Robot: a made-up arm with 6 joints. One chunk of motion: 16 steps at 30 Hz.
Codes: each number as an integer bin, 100 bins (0 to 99) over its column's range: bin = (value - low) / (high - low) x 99, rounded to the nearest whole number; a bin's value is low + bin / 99 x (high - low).
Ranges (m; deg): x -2.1..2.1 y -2.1..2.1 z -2.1..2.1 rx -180..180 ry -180..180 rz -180..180
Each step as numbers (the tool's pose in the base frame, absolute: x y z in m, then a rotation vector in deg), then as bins.
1 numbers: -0.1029 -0.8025 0.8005 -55.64 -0.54 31.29
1 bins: 47 31 68 34 49 58
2 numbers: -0.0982 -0.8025 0.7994 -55.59 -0.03 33.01
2 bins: 47 31 68 34 49 59
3 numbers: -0.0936 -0.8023 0.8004 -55.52 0.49 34.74
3 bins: 47 31 68 34 50 59
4 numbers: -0.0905 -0.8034 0.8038 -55.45 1.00 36.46
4 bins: 47 31 68 34 50 60
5 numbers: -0.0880 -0.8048 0.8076 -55.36 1.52 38.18
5 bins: 47 31 69 34 50 60
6 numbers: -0.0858 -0.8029 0.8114 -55.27 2.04 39.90
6 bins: 47 31 69 34 50 60
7 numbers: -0.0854 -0.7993 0.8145 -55.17 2.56 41.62
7 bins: 47 31 69 34 50 61
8 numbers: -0.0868 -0.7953 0.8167 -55.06 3.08 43.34
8 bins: 47 31 69 34 50 61
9 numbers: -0.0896 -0.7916 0.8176 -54.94 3.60 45.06
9 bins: 47 31 69 34 50 62
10 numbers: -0.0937 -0.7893 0.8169 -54.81 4.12 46.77
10 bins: 47 31 69 34 51 62
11 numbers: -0.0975 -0.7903 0.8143 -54.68 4.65 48.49
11 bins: 47 31 69 34 51 63
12 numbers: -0.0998 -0.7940 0.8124 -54.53 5.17 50.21
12 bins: 47 31 69 35 51 63
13 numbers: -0.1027 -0.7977 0.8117 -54.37 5.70 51.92
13 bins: 47 31 69 35 51 64
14 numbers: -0.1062 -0.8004 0.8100 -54.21 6.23 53.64
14 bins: 47 31 69 35 51 64
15 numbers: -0.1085 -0.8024 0.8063 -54.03 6.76 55.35
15 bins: 47 31 69 35 51 65
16 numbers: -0.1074 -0.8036 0.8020 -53.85 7.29 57.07
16 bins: 47 31 68 35 52 65
